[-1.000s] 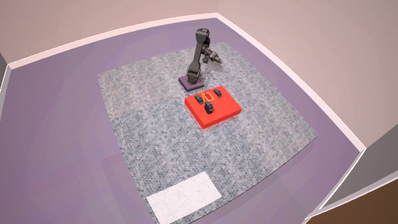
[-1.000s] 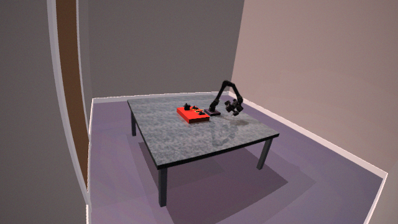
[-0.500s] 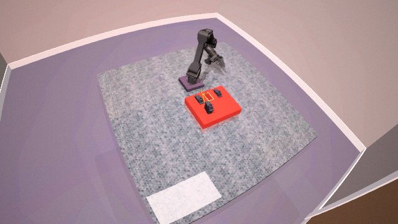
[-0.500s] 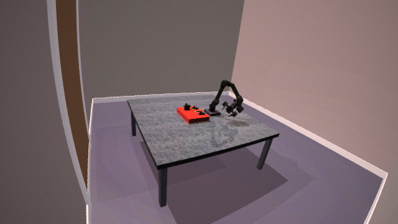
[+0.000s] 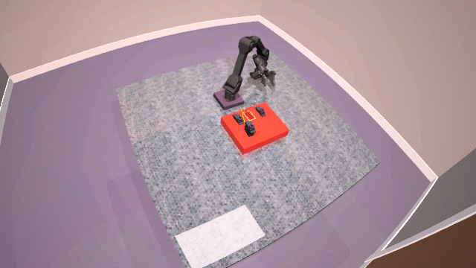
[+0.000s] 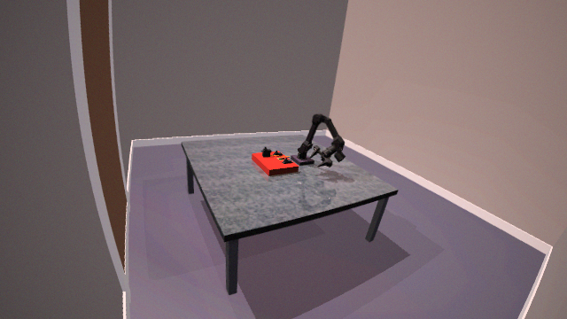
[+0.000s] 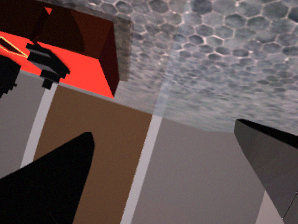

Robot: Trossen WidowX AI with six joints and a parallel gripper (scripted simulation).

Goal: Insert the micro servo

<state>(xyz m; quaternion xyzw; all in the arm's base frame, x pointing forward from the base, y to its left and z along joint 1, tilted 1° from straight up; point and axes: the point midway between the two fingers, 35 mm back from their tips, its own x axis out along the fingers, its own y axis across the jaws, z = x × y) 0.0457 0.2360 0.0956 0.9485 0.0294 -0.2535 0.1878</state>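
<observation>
The red deck is 230 mm ahead of my gripper tip, 230 mm to the right of it and 80 mm below it.
</observation>
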